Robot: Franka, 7 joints.
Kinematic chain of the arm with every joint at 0, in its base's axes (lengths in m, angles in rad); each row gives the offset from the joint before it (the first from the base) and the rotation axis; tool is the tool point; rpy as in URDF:
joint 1: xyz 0 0 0.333 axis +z
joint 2: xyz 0 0 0 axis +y
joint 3: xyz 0 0 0.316 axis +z
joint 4: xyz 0.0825 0 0 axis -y
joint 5: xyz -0.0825 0 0.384 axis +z
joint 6: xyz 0 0 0 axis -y
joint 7: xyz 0.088 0 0 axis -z
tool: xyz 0 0 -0.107 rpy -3.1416 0 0
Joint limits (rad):
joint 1: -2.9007..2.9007
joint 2: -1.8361..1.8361
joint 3: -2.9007..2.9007
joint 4: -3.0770..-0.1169
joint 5: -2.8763..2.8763
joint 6: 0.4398..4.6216
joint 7: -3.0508..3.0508
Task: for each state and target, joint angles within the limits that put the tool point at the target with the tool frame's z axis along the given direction. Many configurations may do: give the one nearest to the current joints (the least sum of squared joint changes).
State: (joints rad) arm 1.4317 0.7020 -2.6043 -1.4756 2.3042 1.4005 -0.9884
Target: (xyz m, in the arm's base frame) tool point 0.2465 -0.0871 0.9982 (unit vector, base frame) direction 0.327 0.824 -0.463
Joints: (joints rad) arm 1.3052 0.2457 -2.5812 -0.9371 1.9873 0.7127 -0.9884
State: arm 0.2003 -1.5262 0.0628 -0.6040 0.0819 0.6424 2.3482
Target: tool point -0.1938 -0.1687 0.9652 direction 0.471 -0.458 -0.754
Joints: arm -0.1302 -0.7501 -0.3437 -0.7165 -0.5984 0.8240 2.3482
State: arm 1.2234 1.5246 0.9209 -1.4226 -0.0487 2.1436 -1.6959
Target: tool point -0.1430 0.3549 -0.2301 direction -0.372 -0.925 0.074
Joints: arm 1.2594 1.8361 0.4895 -1.2407 -0.0269 1.4426 -1.6959
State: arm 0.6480 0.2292 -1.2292 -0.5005 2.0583 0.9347 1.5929
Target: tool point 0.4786 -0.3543 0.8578 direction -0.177 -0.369 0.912
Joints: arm 1.5096 -0.6626 -1.4893 -1.2995 2.8618 1.6990 1.5929
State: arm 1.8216 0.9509 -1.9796 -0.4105 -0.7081 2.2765 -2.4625
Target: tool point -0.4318 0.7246 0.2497 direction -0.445 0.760 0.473
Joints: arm 2.1809 1.6980 -2.2158 -0.1433 -0.9752 2.6073 -2.4625
